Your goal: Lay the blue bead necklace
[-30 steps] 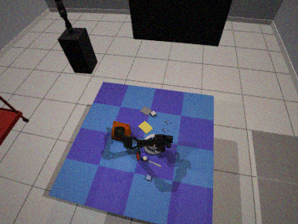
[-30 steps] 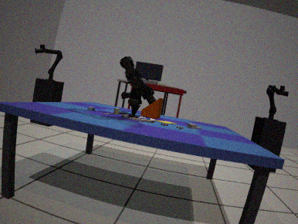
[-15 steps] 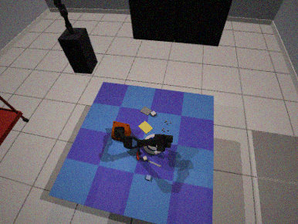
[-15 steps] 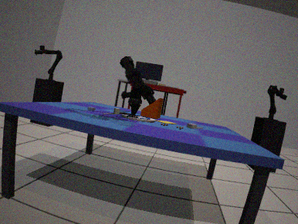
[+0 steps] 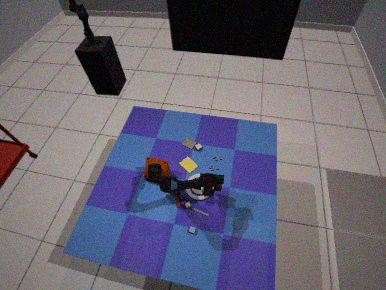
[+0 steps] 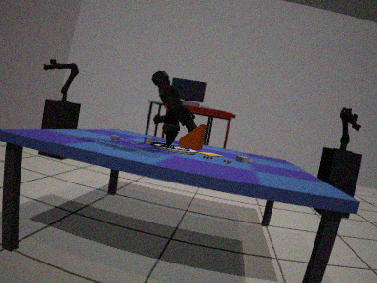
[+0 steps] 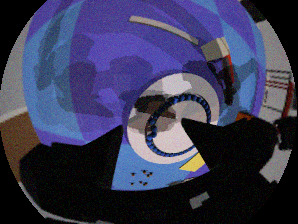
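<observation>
My gripper tip is now 60 mm past the round white bead board, 30 mm to the right of it and 10 mm above it. Also, from my gripper tip: red-handled tool: 180 mm behind, 90 mm to the right, 20 mm below; yellow card: 170 mm behind, 190 mm to the left, 20 mm below; thin pale stick: 30 mm behind, 150 mm to the right, 20 mm below.
</observation>
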